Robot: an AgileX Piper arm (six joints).
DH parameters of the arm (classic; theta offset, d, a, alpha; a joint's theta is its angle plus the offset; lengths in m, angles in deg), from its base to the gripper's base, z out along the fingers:
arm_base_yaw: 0 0.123 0 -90
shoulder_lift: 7.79 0 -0.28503 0
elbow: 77.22 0 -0.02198 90
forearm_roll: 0 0.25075 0 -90
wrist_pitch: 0 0 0 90
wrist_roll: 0 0.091 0 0
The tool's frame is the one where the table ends.
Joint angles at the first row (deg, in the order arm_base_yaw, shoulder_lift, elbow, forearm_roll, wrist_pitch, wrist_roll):
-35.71, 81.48, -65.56, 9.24, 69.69, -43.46
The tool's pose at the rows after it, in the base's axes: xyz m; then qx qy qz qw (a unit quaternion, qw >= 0):
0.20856, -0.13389, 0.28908, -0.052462, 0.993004, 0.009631, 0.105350
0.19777, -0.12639, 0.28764, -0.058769, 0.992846, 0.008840, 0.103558
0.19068, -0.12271, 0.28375, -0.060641, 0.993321, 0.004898, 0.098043
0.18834, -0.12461, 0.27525, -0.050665, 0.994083, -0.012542, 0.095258
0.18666, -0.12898, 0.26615, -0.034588, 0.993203, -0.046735, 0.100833
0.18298, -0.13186, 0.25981, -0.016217, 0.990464, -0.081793, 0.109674
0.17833, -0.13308, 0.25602, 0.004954, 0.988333, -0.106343, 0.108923
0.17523, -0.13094, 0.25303, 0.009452, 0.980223, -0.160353, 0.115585
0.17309, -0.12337, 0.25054, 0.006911, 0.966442, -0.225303, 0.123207
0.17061, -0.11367, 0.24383, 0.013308, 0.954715, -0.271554, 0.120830
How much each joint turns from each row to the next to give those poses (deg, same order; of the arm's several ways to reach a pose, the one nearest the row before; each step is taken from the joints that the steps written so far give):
-0.07, -2.54, 3.36, -0.27, 0.00, -0.85
0.00, -2.59, 2.67, -0.16, 0.07, -0.69
0.00, -1.46, 2.11, -0.76, -0.45, -0.07
0.00, -0.26, 2.16, -1.84, -3.03, 1.42
0.00, -0.36, 2.54, -2.98, -5.25, 2.62
0.00, -0.99, 2.57, -3.23, -4.89, 3.38
0.15, -0.92, 1.82, -3.34, -2.44, 4.16
2.23, -1.81, 2.80, -7.43, -4.61, 6.76
4.55, -2.25, 3.41, -11.48, -3.71, 11.15
5.08, -1.28, 3.47, -10.99, -0.41, 12.79

